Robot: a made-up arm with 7 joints.
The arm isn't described. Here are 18 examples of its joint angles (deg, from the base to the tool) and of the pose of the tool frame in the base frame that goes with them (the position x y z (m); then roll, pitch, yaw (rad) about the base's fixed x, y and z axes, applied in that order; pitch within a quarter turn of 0, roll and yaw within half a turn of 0).
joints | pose
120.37 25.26 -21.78 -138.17 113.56 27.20 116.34 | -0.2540 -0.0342 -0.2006 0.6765 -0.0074 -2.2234
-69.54 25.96 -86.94 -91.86 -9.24 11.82 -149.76 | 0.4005 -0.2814 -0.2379 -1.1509 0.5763 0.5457
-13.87 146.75 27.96 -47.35 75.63 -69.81 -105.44 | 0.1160 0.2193 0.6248 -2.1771 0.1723 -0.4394
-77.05 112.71 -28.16 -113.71 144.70 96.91 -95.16 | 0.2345 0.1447 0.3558 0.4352 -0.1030 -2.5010
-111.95 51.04 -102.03 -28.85 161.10 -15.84 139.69 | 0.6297 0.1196 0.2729 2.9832 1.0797 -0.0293
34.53 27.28 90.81 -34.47 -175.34 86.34 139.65 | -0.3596 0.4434 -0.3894 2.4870 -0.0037 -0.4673
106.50 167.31 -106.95 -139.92 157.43 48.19 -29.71 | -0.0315 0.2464 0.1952 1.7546 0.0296 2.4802
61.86 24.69 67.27 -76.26 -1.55 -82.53 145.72 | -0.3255 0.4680 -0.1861 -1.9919 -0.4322 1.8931
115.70 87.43 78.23 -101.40 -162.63 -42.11 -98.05 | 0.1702 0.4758 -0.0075 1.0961 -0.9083 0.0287
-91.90 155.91 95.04 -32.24 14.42 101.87 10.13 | -0.6094 0.3216 0.0779 -2.2290 0.0146 2.6470
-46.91 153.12 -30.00 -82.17 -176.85 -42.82 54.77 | 0.1048 0.3033 0.4830 -2.7137 0.4639 2.0811
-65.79 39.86 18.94 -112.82 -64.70 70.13 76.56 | 0.3266 0.1061 0.2973 -2.1207 -0.1340 -3.0332
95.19 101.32 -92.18 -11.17 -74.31 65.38 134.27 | -0.1693 0.6347 0.2501 -0.4511 0.7341 -2.1657
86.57 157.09 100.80 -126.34 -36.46 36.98 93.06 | 0.3567 -0.1478 0.0377 1.9833 -0.7612 -2.9058
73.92 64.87 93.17 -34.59 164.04 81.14 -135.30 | -0.3163 0.5996 0.1336 1.7412 -0.4692 -1.3387
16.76 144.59 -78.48 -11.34 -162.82 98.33 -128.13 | 0.1118 0.4648 0.5153 0.5133 0.2879 -0.8334
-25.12 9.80 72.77 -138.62 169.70 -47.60 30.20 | 0.1515 0.2848 -0.0169 1.9494 0.7396 0.0366
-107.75 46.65 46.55 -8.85 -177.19 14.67 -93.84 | 0.5697 0.2515 0.3250 -2.4696 0.5538 1.6834
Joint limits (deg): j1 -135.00..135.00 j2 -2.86..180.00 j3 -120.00..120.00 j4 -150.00..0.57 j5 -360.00..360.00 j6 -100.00..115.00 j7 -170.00..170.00
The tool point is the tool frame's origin. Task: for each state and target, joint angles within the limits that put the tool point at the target. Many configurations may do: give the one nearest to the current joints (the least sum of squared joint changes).
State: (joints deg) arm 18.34 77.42 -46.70 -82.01 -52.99 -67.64 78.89
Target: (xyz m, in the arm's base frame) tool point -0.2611 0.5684 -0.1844
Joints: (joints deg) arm 51.04 93.61 -66.78 -57.20 -52.99 -67.64 78.89
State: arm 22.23 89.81 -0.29 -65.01 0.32 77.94 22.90
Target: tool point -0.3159 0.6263 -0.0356
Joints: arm 67.64 76.63 -3.00 -18.37 0.32 77.94 22.90
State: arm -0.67 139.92 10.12 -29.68 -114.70 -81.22 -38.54
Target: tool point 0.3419 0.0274 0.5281
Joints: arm 2.99 164.39 21.68 -66.12 -114.70 -81.22 -38.54
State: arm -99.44 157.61 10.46 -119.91 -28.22 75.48 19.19
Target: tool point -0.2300 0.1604 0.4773
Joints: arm -88.25 147.27 0.35 -89.43 -28.22 75.48 19.19
